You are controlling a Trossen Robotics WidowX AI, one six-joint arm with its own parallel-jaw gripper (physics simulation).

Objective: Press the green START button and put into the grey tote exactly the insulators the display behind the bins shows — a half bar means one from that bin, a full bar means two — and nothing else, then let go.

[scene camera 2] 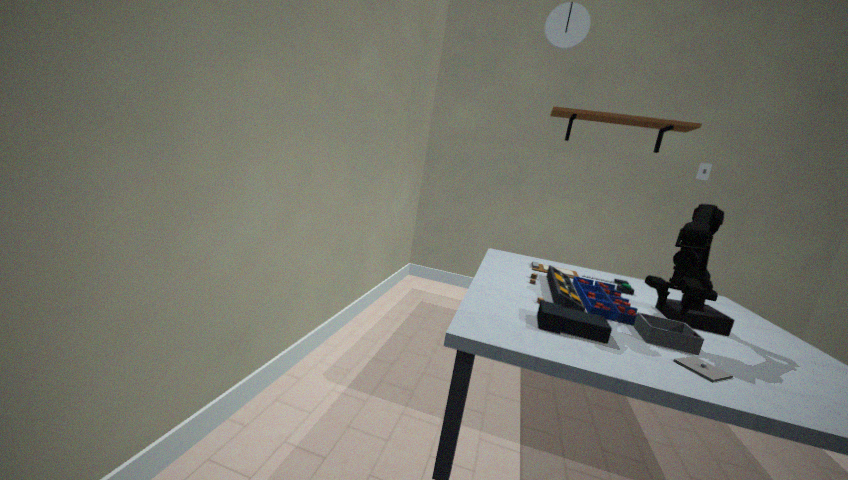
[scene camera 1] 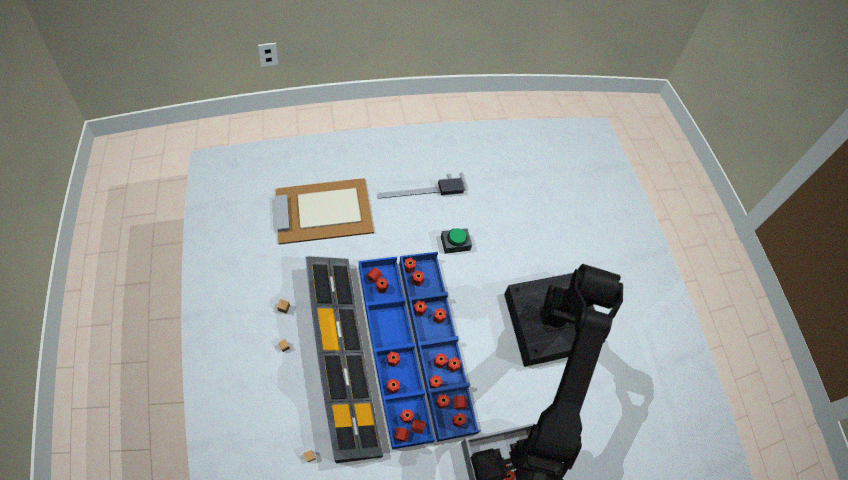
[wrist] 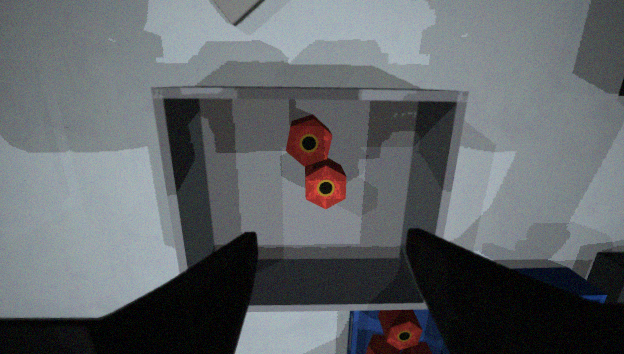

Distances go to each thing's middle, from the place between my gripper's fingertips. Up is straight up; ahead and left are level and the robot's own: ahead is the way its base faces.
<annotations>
My hand is 70 mm above the grey tote (wrist: 223, 148), 10 mm to the left of it and 10 mm past it. The rest, counted from my hand: brown board with cream pad (scene camera 1: 318, 211): 680 mm to the right, 310 mm ahead, 90 mm below; then grey bar tool (scene camera 1: 451, 185): 730 mm to the right, 90 mm below, 50 mm ahead.
</annotations>
